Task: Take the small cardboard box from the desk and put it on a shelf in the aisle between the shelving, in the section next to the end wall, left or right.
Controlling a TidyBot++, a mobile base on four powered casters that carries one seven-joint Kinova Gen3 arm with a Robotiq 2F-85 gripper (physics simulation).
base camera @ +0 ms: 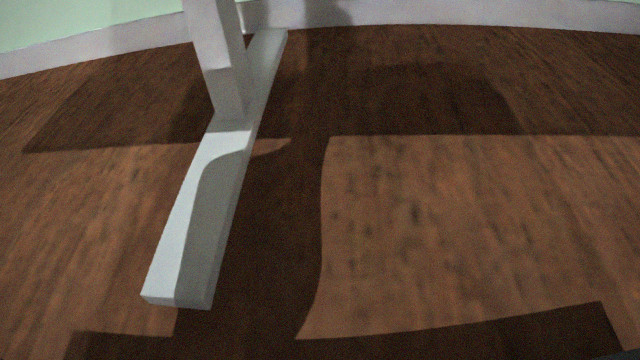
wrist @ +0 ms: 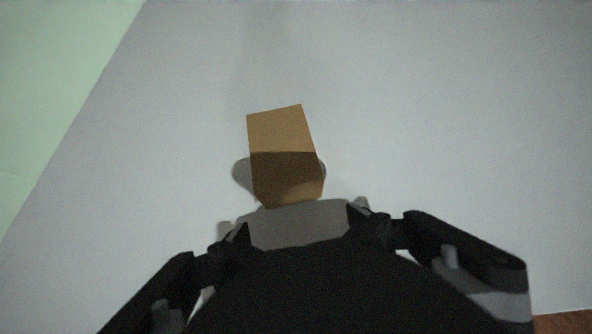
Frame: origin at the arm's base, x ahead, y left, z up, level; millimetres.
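Seen in the pictures: gripper, fingertip midpoint: (wrist: 298, 223).
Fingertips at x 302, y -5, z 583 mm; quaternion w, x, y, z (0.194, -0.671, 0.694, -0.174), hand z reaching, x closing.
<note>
A point is followed by its place in that frame.
The small cardboard box (wrist: 283, 131) @[x 388, y -8, z 604 mm] stands on the pale desk top (wrist: 450, 125) @[x 386, y -212, z 554 mm] in the wrist view, a little above the centre of the gripper. Its top face is light brown and its near side is in shadow. My gripper (wrist: 298, 223) @[x 302, y -5, z 583 mm] is open, with its two black fingers wide apart at the bottom of the wrist view. The box lies just beyond the fingertips, apart from them and not between them. The shelving and the aisle do not show in either view.
In the base camera view a white desk leg with a long foot (base camera: 170, 240) stands on the brown wooden floor (base camera: 425, 215) @[x 372, y -105, z -396 mm], left of the middle. A pale skirting board (base camera: 425, 12) @[x 984, y -262, z -364 mm] runs along the wall behind. A green wall (wrist: 45, 65) @[x 1053, y 774, z 401 mm] shows past the desk's left edge.
</note>
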